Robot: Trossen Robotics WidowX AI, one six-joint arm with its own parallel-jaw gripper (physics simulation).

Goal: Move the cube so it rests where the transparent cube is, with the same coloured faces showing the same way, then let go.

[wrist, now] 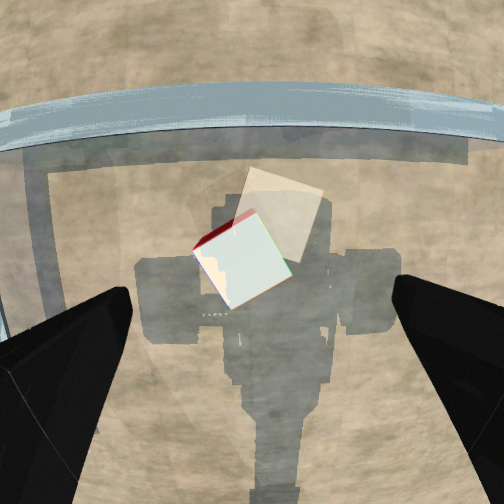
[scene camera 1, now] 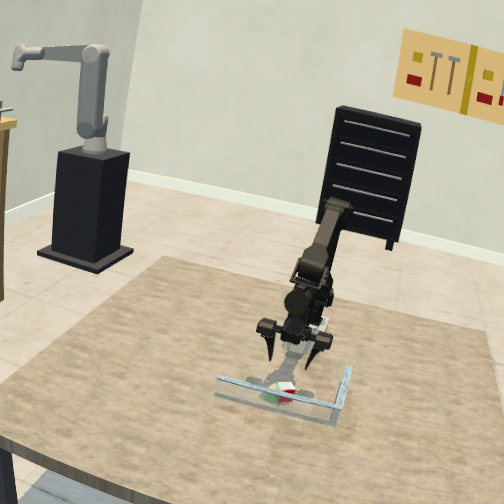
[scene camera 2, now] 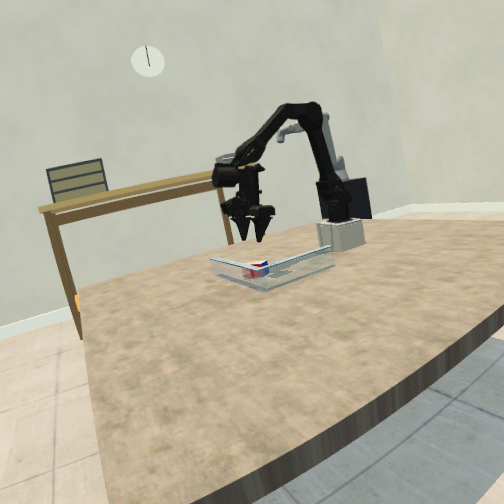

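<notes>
The cube [wrist: 244,259] lies on the table, its white face up and a red face showing at its left edge. It also shows in scene camera 1 [scene camera 1: 279,391] and scene camera 2 [scene camera 2: 259,267]. The transparent cube [wrist: 284,212] overlaps its far right corner, turned to a different angle. My gripper [scene camera 1: 292,349] hangs above the cube, open and empty; it also shows in scene camera 2 [scene camera 2: 252,226]. In the wrist view its two dark fingers sit wide apart on either side of the cube.
A pale blue L-shaped rail [scene camera 1: 330,398] lies on the table around the cube, with one bar beyond it [wrist: 240,110]. A second robot arm on a black pedestal [scene camera 1: 88,200] and a black rack [scene camera 1: 372,178] stand off the table.
</notes>
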